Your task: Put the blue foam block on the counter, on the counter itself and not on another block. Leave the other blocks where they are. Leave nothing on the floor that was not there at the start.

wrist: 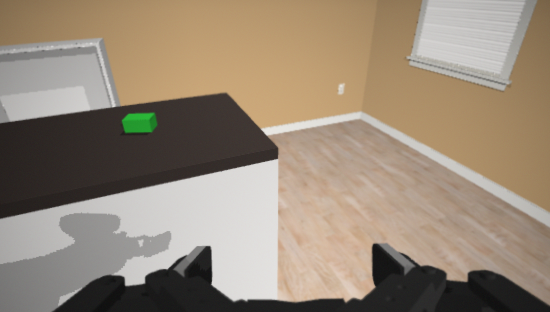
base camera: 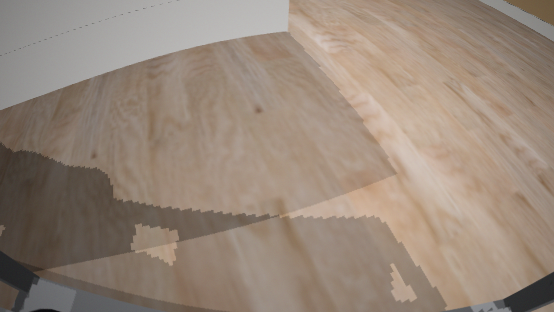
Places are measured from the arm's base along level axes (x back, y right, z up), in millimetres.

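Where they show: gripper, fingertip midpoint: (wrist: 291,263).
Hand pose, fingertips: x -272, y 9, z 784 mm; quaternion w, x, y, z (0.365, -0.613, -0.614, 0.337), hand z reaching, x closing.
After its pixels a point has its place.
The dark counter top (wrist: 190,135) {x -998, y -272, z 514 mm} shows at the left of the wrist view, on a white base (wrist: 230,215) {x -851, y -139, z 306 mm}. A green block (wrist: 139,123) {x -1023, y -444, z 546 mm} lies on it, near its right end. The blue foam block does not show in the base camera view or the wrist view. My gripper (wrist: 291,263) {x -272, y 9, z 784 mm} is open, with no thing between its fingers. It is in front of the counter's white side, near its right corner in the wrist view.
The white base (base camera: 125,35) {x -741, y -395, z -307 mm} also shows at the upper left of the base camera view, its corner at top centre. A white-framed shelf unit (wrist: 102,70) {x -2336, y -1319, z 432 mm} stands behind the counter. A window (wrist: 470,40) {x -2383, y 1474, z 646 mm} is in the right wall. Wood floor (wrist: 360,190) {x -1924, y 661, z -397 mm} (base camera: 450,125) {x -545, y 363, z -397 mm} runs past the counter's right end.
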